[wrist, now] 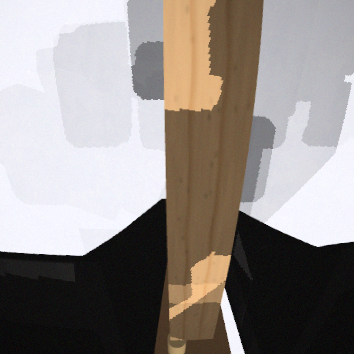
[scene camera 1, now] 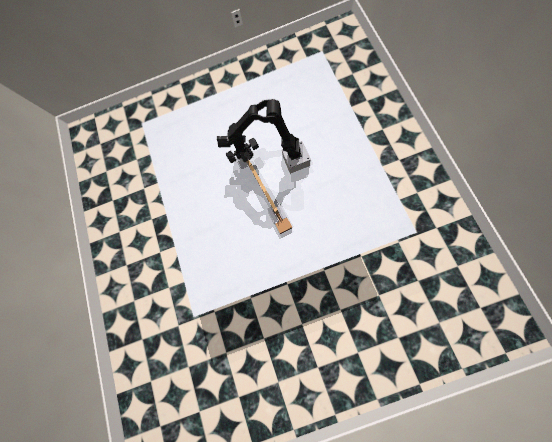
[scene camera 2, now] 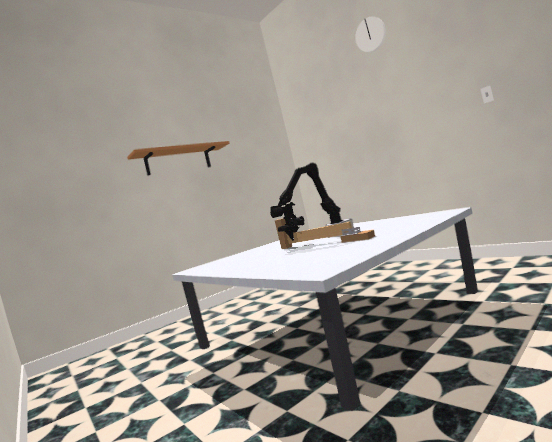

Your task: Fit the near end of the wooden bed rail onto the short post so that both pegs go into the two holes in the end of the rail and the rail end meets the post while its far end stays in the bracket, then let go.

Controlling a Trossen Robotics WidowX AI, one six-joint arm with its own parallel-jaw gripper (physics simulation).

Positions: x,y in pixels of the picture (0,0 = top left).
Labels:
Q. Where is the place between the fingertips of the gripper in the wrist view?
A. At 187,206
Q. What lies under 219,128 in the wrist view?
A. A wooden bed rail.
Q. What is the gripper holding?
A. A wooden bed rail.

